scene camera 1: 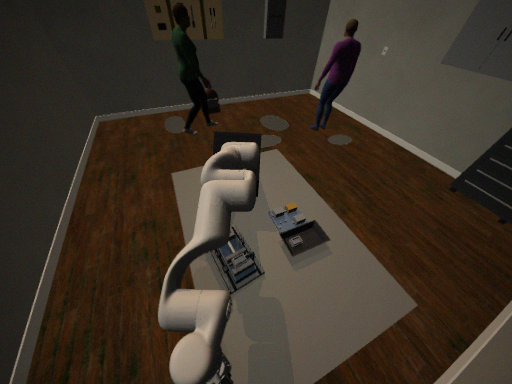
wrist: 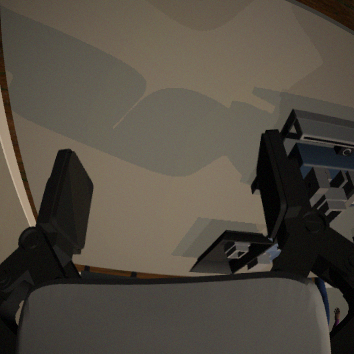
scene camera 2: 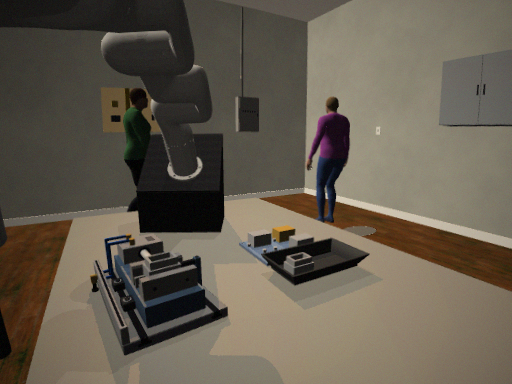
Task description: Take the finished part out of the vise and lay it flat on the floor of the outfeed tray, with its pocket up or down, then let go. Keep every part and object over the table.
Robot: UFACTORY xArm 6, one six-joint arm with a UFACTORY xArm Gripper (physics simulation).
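Pixels of known places: gripper, fingertip midpoint: (wrist: 168, 157); arm's base, link origin: (scene camera 2: 185, 168).
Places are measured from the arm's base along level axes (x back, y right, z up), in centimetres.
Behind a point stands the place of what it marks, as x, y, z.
The vise (scene camera 1: 244, 274) @(-55.4, 23.7, -16.0) (scene camera 2: 175, 303) @(-56.1, 23.3, -16.9) (wrist: 322, 159) @(-52.5, 28.7, -17.1) has a blue body and grey jaws and stands on a dark-framed base. The finished part (scene camera 1: 239, 260) @(-50.1, 23.6, -11.9) (scene camera 2: 164, 266) @(-51.6, 23.4, -11.7), grey with its pocket up, sits between the jaws. The black outfeed tray (scene camera 1: 314, 239) @(-55.5, -19.3, -20.8) (scene camera 2: 327, 270) @(-58.4, -11.8, -19.3) (wrist: 212, 257) @(-54.6, -20.7, -20.8) lies beyond the vise and holds another grey pocketed part (scene camera 1: 296, 241) @(-52.4, -8.6, -18.8) (scene camera 2: 298, 264) @(-53.7, -7.0, -18.3) (wrist: 237, 250) @(-53.0, -6.1, -17.2) near one end. My gripper (wrist: 168, 157) @(-77.1, 43.6, -1.3) is open and empty, high above the table and away from the vise, which shows at the right of the wrist view, partly behind one finger.
A blue plate (scene camera 1: 283, 223) @(-38.6, -10.1, -21.1) (scene camera 2: 260, 251) @(-36.5, -8.0, -21.2) beside the tray carries grey blocks and an orange block (scene camera 1: 291, 207) @(-33.1, -19.3, -17.6) (scene camera 2: 283, 233) @(-34.1, -18.3, -18.4). Blue brackets (scene camera 2: 108, 255) @(-35.9, 31.4, -13.7) and a post (scene camera 2: 198, 270) @(-50.3, 16.5, -14.8) rise around the vise. The black robot pedestal (scene camera 2: 181, 210) @(-5.9, 4.3, -13.9) stands at the table's far end. Two people stand behind.
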